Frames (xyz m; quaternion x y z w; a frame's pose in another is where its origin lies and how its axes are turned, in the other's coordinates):
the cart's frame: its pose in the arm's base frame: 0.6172 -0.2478 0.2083 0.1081 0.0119 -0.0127 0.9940
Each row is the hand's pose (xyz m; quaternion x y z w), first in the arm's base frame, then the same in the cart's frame.
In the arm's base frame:
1: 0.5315 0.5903 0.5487 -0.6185 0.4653 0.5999 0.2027
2: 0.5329 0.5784 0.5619 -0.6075 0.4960 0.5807 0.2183
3: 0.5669 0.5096 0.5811 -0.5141 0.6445 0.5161 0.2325
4: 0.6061 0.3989 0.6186 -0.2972 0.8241 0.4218 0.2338
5: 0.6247 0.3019 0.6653 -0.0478 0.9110 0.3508 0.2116
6: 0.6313 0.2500 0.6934 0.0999 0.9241 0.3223 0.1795
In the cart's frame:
1: -0.1136 0.8889 0.1502 -0.6497 0.5171 0.5412 0.1325
2: -0.1123 0.8802 0.1657 -0.6407 0.5455 0.5192 0.1498
3: -0.0773 0.8181 0.1999 -0.5504 0.6871 0.4401 0.1766
4: -0.0366 0.7191 0.2612 -0.3362 0.8582 0.3296 0.2047
5: -0.0170 0.6350 0.3281 -0.0861 0.9403 0.2523 0.2115
6: -0.0100 0.5905 0.3668 0.0643 0.9525 0.2239 0.1961

